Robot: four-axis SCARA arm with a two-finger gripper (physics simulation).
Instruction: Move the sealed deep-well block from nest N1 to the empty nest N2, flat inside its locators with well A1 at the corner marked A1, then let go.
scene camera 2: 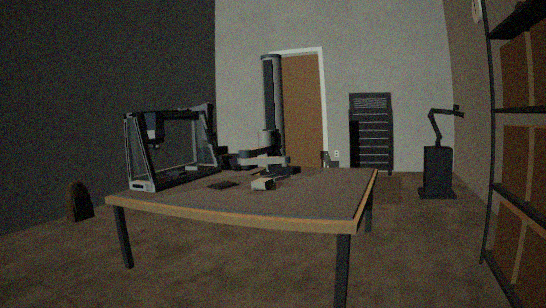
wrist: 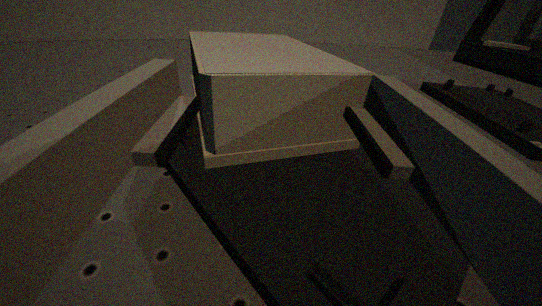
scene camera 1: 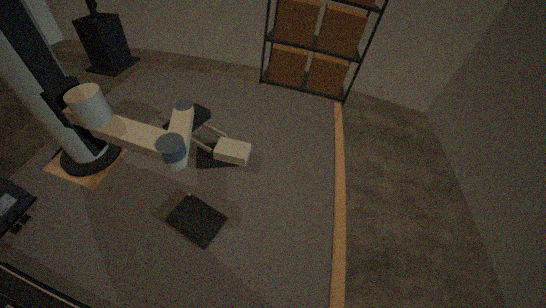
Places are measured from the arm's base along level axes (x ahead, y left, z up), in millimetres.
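Where they show: gripper, fingertip midpoint: (scene camera 2: 267, 179) (wrist: 274, 89) (scene camera 1: 219, 143); arm's base at its link origin: (scene camera 1: 93, 152).
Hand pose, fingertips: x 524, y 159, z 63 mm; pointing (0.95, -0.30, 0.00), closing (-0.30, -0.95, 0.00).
Things, the pixels of their top centre, and the offset from my fingertips. "pt": a spot on its surface instead.
- off-white deep-well block at its top centre: (wrist: 260, 45) (scene camera 1: 232, 147) (scene camera 2: 262, 179) 9 mm up, 57 mm ahead, 9 mm right
- dark nest N1 at its top centre: (wrist: 306, 148) (scene camera 1: 217, 152) 32 mm down, 3 mm back, 20 mm right
- dark nest N2 at its top centre: (wrist: 518, 101) (scene camera 1: 195, 217) (scene camera 2: 222, 182) 28 mm down, 28 mm ahead, 291 mm right
- framed machine at a spot on its surface: (scene camera 2: 152, 186) pt 12 mm down, 329 mm ahead, 626 mm right
The off-white deep-well block (scene camera 1: 232, 151) (scene camera 2: 263, 184) (wrist: 290, 112) stands over the far part of the dark nest N1 (scene camera 1: 204, 161) (wrist: 280, 215); whether it lies inside the locators cannot be told. My gripper (scene camera 1: 218, 142) (wrist: 274, 89) is shut to a narrow gap with nothing between its fingers. The pads' far ends reach the block's near face in the wrist view, and the right pad overlaps that face. The dark nest N2 (scene camera 1: 196, 221) (scene camera 2: 223, 185) (wrist: 487, 112) holds no block. The A1 corner marks cannot be read.
The arm (scene camera 1: 135, 132) (scene camera 2: 264, 160) stretches from its column (scene camera 2: 272, 95) above the table (scene camera 1: 280, 240) (scene camera 2: 225, 216). A framed machine (scene camera 2: 152, 186) stands on the table's left in scene camera 2. A shelf rack (scene camera 1: 312, 51) (scene camera 2: 492, 150) stands beyond the table.
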